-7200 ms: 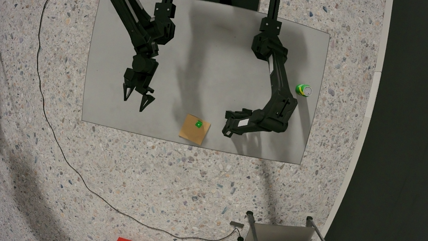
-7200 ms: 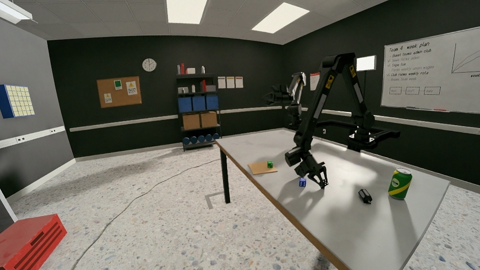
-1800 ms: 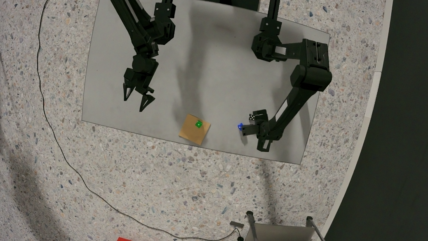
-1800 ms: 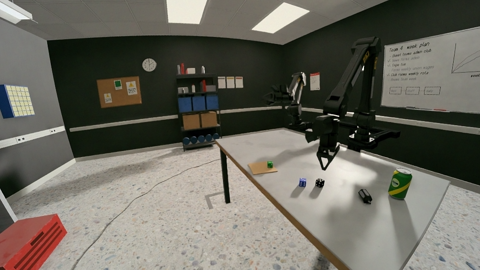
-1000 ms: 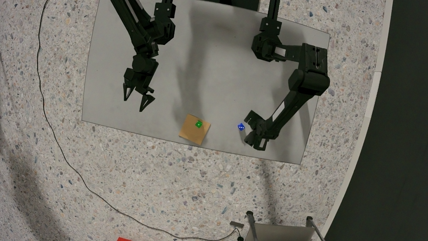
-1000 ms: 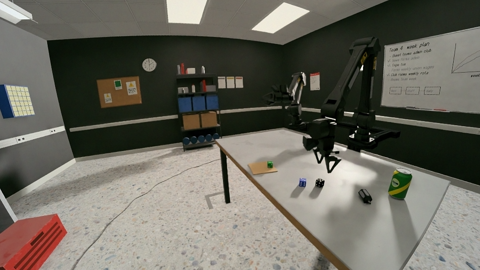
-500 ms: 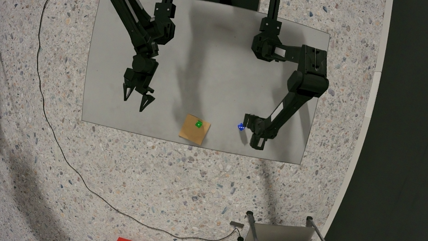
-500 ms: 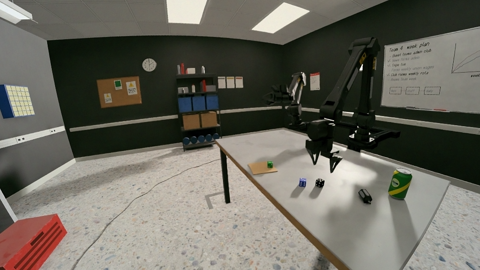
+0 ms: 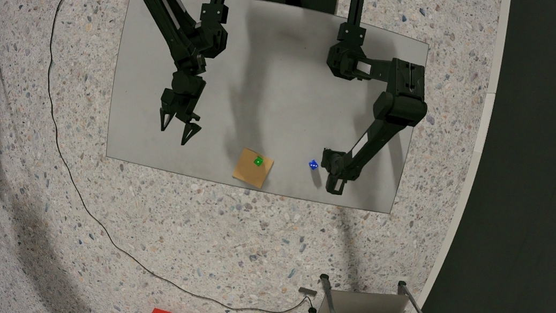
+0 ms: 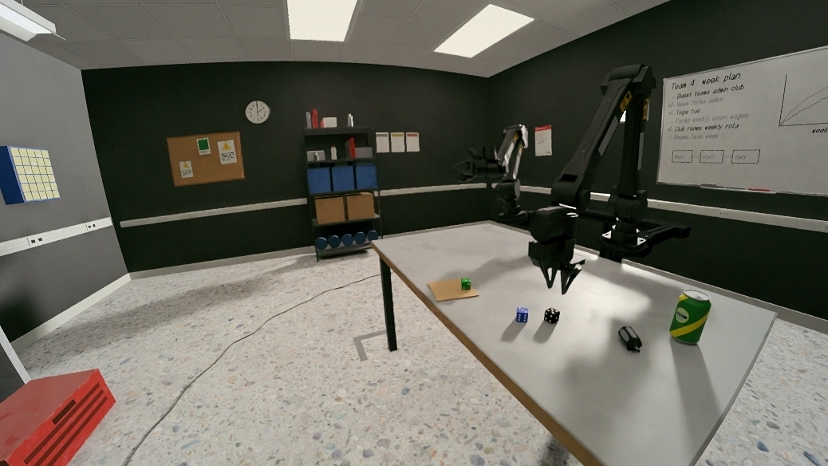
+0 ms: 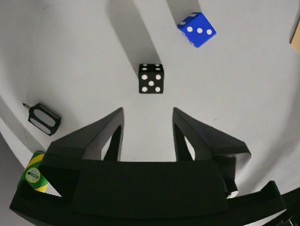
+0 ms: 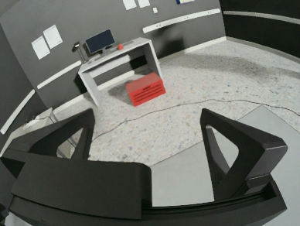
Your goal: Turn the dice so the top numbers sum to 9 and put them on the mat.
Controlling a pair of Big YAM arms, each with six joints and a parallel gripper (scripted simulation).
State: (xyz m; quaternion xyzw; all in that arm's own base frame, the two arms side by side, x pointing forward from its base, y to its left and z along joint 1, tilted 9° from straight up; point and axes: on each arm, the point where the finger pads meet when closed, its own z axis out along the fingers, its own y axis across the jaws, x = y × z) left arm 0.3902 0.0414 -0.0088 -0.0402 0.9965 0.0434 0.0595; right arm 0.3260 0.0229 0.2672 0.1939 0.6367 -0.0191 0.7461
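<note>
Right now my left hand is 8 cm above the black die. Also, from my left hand: blue die 8 cm below, 6 cm ahead, 5 cm to the right; then brown square mat 31 cm to the right, 13 cm ahead, 10 cm below; then green die 29 cm to the right, 9 cm ahead, 8 cm below.
</note>
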